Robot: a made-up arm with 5 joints.
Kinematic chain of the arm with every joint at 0, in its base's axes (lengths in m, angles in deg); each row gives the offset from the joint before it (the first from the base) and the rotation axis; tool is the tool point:
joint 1: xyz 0 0 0.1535 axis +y
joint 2: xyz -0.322 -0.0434 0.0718 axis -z
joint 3: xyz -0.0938 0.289 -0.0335 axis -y
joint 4: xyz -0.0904 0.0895 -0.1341 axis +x
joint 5: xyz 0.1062 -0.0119 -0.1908 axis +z
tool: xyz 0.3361 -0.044 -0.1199
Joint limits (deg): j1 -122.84..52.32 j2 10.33..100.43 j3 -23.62..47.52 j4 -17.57..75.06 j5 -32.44..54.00
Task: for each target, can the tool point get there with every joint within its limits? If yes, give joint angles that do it. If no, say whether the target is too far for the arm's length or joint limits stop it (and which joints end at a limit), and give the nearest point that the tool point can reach.
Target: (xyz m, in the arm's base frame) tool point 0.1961 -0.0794 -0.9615
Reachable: no: joint limits stop it (at a limit: joint 3, joint 5) | nearest point 0.0971 -0.0690 -0.3988 | short by 0.571 m
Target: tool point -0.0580 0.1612 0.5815
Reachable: yes | joints -77.67 57.40 38.91 67.80 36.22
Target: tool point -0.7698 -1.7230 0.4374
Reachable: no: too far | nearest point -0.1808 -0.5391 0.3027 | short by 1.329 m
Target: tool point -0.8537 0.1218 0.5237
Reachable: no: joint limits stop it (at a limit: joint 1, joint 3, joint 4, joint 5) | nearest point -0.4165 0.0672 0.3746 | short by 0.465 m
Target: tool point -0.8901 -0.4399 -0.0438
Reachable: no: joint limits stop it (at a limit: joint 1, joint 2, joint 5) | nearest point -0.4434 -0.2582 0.0071 | short by 0.485 m
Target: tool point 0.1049 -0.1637 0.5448
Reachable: yes | joints -77.00 67.92 37.00 63.72 -1.54
